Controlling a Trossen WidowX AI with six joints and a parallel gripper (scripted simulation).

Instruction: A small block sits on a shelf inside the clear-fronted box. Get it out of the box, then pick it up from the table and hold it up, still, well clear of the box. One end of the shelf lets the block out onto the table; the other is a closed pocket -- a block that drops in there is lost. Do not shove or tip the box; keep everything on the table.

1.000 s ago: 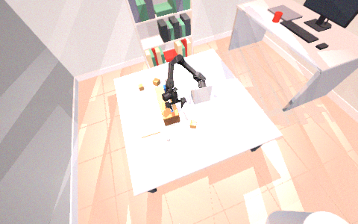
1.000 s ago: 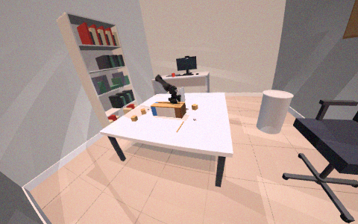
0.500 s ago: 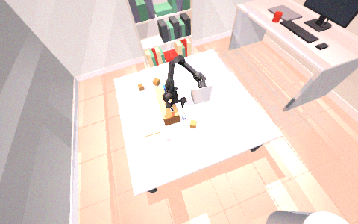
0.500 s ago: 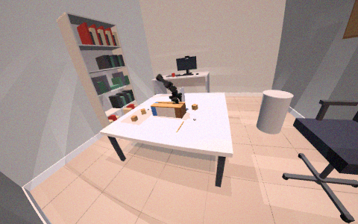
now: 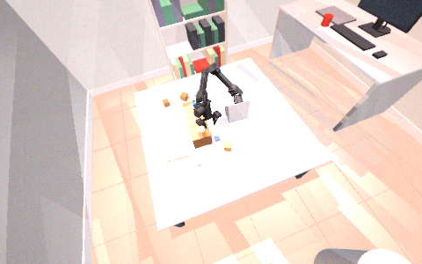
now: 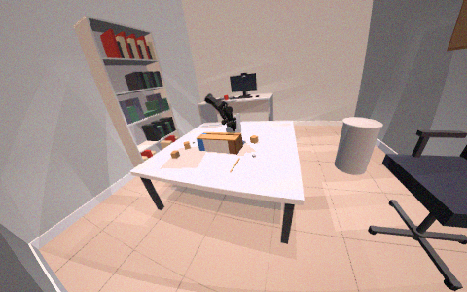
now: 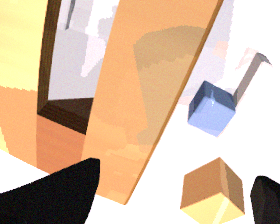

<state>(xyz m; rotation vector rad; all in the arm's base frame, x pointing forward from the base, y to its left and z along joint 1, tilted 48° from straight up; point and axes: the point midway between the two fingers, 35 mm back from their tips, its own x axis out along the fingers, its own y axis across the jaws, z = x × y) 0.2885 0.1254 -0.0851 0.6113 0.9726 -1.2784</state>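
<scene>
Now: the small blue block 13 cm below my gripper tip, 4 cm to the left of it and 4 cm behind it. The rest, counted from my gripper tip: clear-fronted box (13 cm to the right, 8 cm below, 5 cm ahead); then thin stick (30 cm ahead, 14 cm below, 10 cm to the left).
</scene>
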